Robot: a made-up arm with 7 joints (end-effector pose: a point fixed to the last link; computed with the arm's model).
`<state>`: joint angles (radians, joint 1 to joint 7).
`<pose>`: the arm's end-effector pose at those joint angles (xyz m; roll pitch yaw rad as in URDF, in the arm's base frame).
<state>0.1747 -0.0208 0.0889 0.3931 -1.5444 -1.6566 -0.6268</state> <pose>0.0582 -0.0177 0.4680 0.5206 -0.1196 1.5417</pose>
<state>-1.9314 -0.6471 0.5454 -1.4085 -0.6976 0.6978 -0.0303</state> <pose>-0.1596 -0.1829 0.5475 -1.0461 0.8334 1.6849</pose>
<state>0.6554 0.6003 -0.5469 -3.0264 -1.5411 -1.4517 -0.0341</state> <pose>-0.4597 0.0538 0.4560 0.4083 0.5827 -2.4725</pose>
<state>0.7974 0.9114 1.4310 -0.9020 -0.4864 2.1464 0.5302</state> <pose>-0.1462 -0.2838 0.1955 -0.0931 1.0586 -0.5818</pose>
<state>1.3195 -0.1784 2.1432 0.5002 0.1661 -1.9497 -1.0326</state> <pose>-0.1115 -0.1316 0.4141 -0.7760 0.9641 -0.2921</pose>
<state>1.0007 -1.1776 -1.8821 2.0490 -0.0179 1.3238 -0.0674</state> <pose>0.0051 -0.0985 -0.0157 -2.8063 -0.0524 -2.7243</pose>
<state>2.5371 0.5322 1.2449 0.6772 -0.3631 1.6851 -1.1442</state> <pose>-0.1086 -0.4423 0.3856 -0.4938 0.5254 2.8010</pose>
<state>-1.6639 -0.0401 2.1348 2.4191 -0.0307 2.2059 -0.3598</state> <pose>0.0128 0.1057 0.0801 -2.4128 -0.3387 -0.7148</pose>
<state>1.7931 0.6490 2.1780 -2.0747 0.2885 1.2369 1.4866</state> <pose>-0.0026 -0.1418 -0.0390 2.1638 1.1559 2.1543</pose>
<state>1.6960 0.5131 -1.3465 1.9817 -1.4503 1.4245 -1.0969</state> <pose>-0.4263 0.1650 0.3203 2.8198 0.7093 -1.3175</pose>
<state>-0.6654 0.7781 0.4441 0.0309 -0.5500 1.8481 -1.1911</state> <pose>-0.1606 -0.0694 0.4215 1.0133 0.7456 -0.2595</pose>
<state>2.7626 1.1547 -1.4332 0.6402 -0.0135 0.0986 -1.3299</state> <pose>-0.0392 -0.0513 0.3494 0.6120 -0.7572 -2.7391</pose>
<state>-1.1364 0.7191 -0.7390 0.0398 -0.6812 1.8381 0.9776</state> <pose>-0.1754 -0.2455 0.3334 -1.9861 -0.2647 2.4510</pose>
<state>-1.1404 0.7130 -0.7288 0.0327 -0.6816 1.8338 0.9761</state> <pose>-0.1756 -0.2444 0.3349 -1.9794 -0.2634 2.4423</pose>
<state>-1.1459 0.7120 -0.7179 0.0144 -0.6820 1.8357 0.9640</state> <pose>-0.1778 -0.2403 0.3350 -1.9780 -0.2544 2.4169</pose>
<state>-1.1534 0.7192 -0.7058 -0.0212 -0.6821 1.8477 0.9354</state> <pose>-0.1829 -0.2312 0.3329 -1.9854 -0.2334 2.3657</pose>
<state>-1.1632 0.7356 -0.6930 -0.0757 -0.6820 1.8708 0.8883</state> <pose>-0.1907 -0.2165 0.3280 -2.0043 -0.1995 2.2854</pose>
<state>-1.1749 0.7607 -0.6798 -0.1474 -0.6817 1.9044 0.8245</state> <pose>-0.1998 -0.1963 0.3198 -2.0366 -0.1554 2.1781</pose>
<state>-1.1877 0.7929 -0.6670 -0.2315 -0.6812 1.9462 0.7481</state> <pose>-0.2084 -0.1718 0.3084 -2.0828 -0.1064 2.0496</pose>
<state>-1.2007 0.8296 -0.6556 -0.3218 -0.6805 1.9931 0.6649</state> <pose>-0.2148 -0.1450 0.2942 -2.1412 -0.0600 1.9084</pose>
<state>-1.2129 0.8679 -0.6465 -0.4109 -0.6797 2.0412 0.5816</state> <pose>-0.2181 -0.1183 0.2784 -2.2072 -0.0228 1.7655</pose>
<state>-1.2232 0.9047 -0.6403 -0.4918 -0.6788 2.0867 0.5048</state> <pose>-0.2182 -0.0943 0.2625 -2.2739 0.0012 1.6329</pose>
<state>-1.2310 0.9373 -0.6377 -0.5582 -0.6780 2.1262 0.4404</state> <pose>-0.2163 -0.0749 0.2482 -2.3336 0.0119 1.5223</pose>
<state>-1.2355 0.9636 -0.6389 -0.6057 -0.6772 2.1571 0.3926</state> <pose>-0.2137 -0.0612 0.2369 -2.3803 0.0131 1.4421</pose>
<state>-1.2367 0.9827 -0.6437 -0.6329 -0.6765 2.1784 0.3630</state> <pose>-0.2117 -0.0533 0.2293 -2.4116 0.0091 1.3953</pose>
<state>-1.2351 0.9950 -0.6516 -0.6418 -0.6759 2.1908 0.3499</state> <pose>-0.2110 -0.0504 0.2253 -2.4287 0.0034 1.3785</pose>
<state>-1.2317 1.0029 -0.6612 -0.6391 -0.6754 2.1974 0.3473</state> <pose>-0.2111 -0.0507 0.2235 -2.4367 -0.0023 1.3808</pose>
